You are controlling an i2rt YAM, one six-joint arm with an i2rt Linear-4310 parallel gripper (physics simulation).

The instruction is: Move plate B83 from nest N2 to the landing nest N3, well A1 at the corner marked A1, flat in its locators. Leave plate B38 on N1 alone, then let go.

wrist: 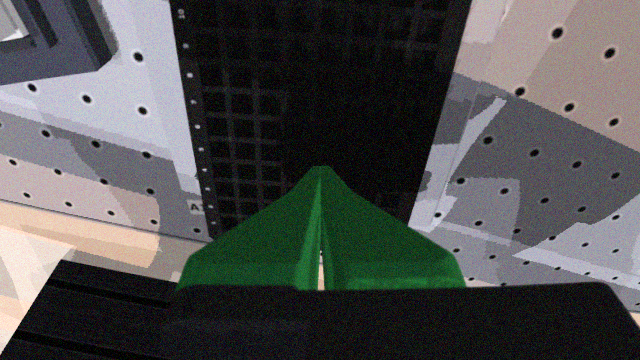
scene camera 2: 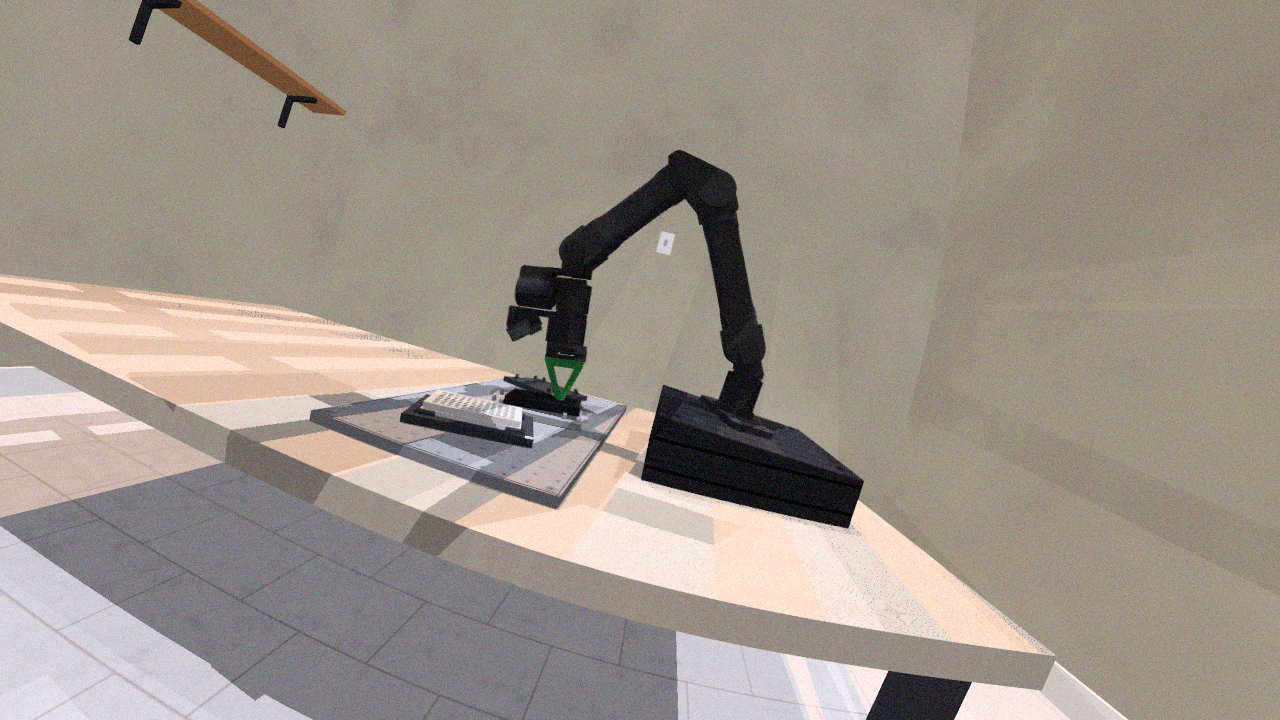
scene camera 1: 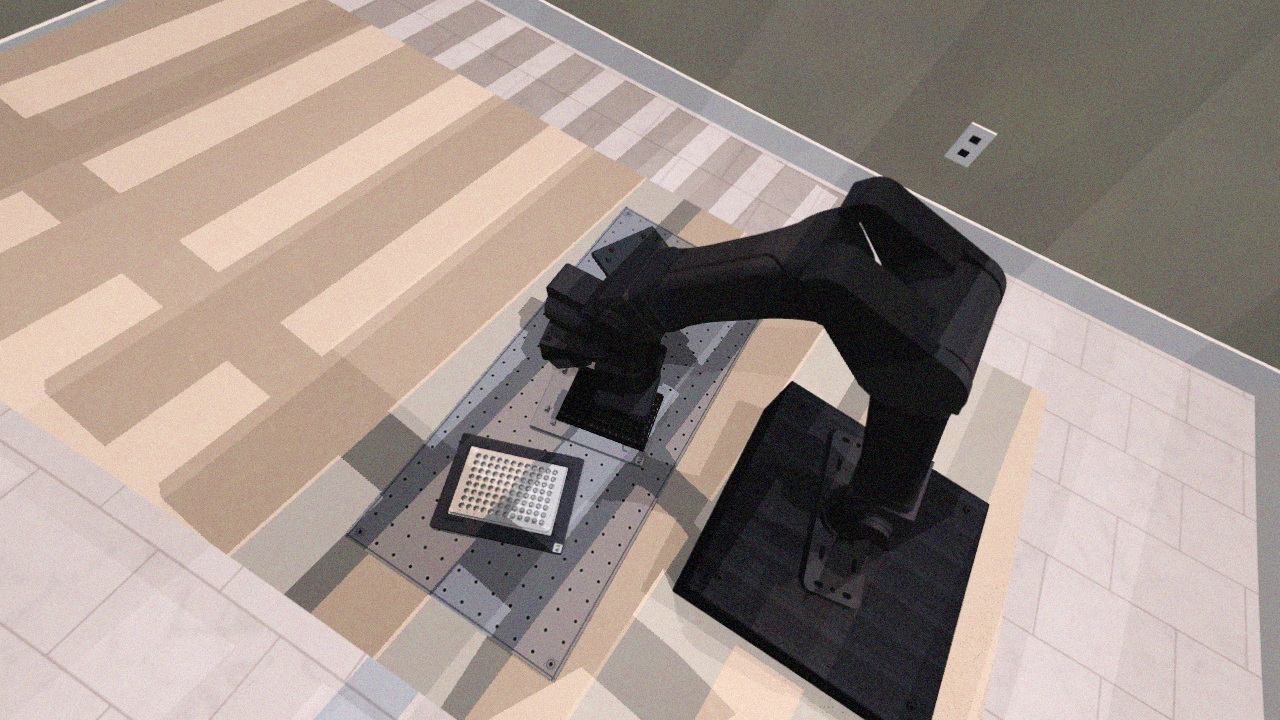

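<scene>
A black gridded plate (scene camera 1: 581,407) (scene camera 2: 528,400) (wrist: 250,140) lies on the light middle nest (scene camera 1: 547,422); an A1 tag (wrist: 196,207) shows beside its numbered edge. A white well plate (scene camera 1: 510,488) (scene camera 2: 474,410) (wrist: 10,22) lies on a dark-framed nest (scene camera 1: 567,501) (scene camera 2: 465,431) (wrist: 65,55). My gripper (scene camera 2: 562,396) (wrist: 320,180) is shut with its green fingertips together and nothing between them. The tips are at or just above the black plate's top; contact cannot be told. The arm hides them in scene camera 1. Plate and nest numbers are not legible.
A dark nest-like fixture (scene camera 1: 611,257) (scene camera 2: 521,382) is partly hidden behind the arm at the far end of the perforated base board (scene camera 1: 537,617) (scene camera 2: 537,483). The arm stands on a black pedestal (scene camera 1: 742,573) (scene camera 2: 742,488) beside the board.
</scene>
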